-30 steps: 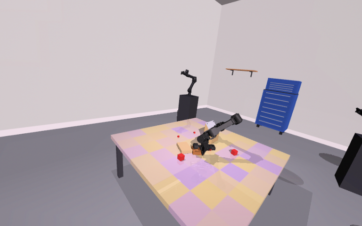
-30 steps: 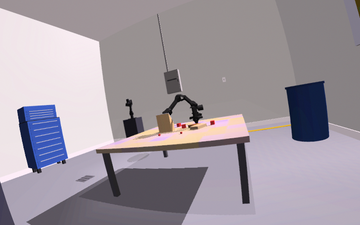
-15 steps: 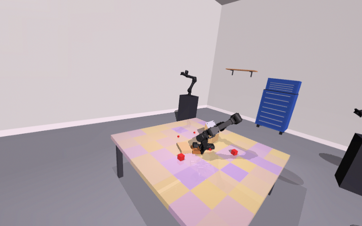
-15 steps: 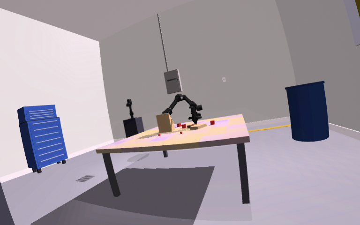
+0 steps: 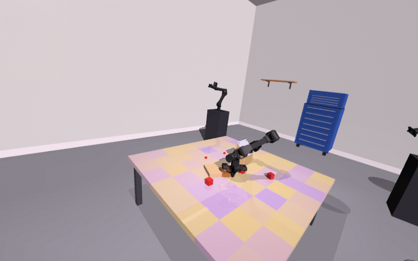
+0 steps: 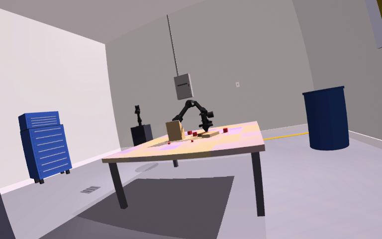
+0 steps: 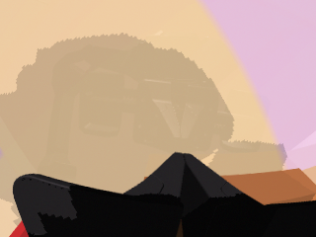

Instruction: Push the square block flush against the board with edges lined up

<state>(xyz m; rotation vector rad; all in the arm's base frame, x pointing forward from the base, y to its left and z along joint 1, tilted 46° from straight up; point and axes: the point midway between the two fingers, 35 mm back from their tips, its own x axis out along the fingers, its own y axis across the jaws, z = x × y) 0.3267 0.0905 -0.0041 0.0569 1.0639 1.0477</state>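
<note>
Right now the orange square block is 2 cm behind my gripper tip, 7 cm to the right of it and 1 cm above it. From my gripper tip the other things lie so: light tan board (5 cm ahead, 16 cm to the right, 1 cm above).
</note>
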